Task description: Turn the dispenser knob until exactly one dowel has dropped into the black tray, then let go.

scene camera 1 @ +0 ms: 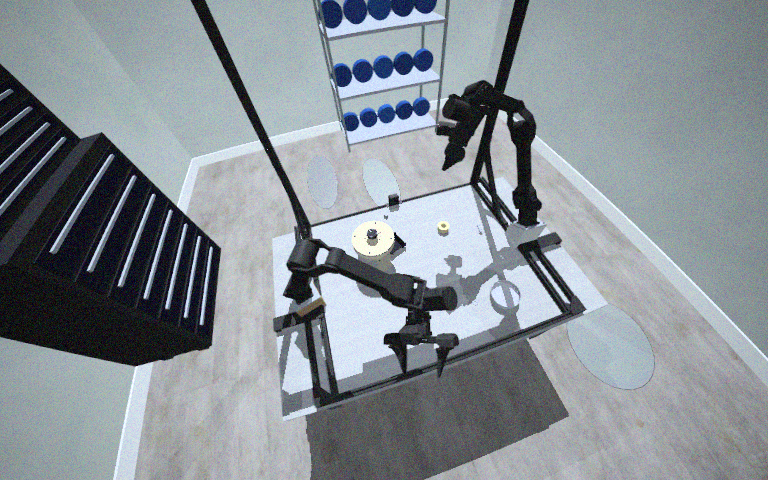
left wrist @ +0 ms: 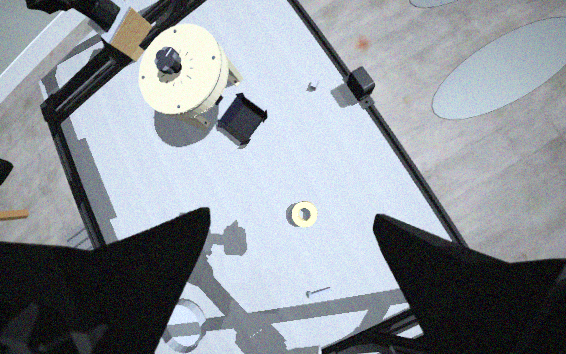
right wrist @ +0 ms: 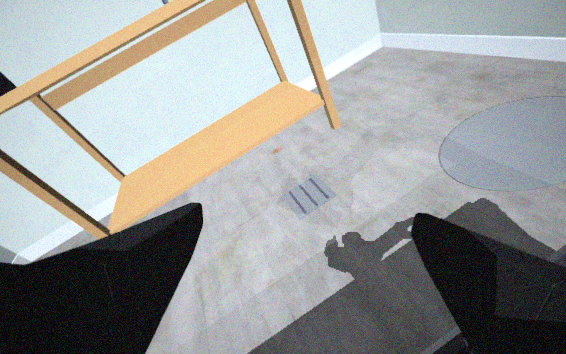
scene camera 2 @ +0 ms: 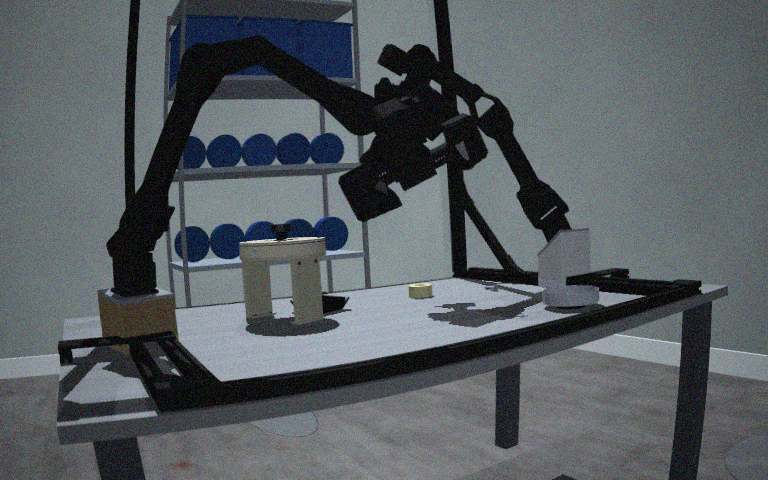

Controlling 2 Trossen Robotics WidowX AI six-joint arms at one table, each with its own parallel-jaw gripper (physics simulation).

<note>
My left gripper is open, holding nothing. My right gripper is open and holds nothing. Also in view: a cream round dispenser.
My left gripper shows as well in the left wrist view. My right gripper also shows in scene camera 1 and in the right wrist view.
</note>
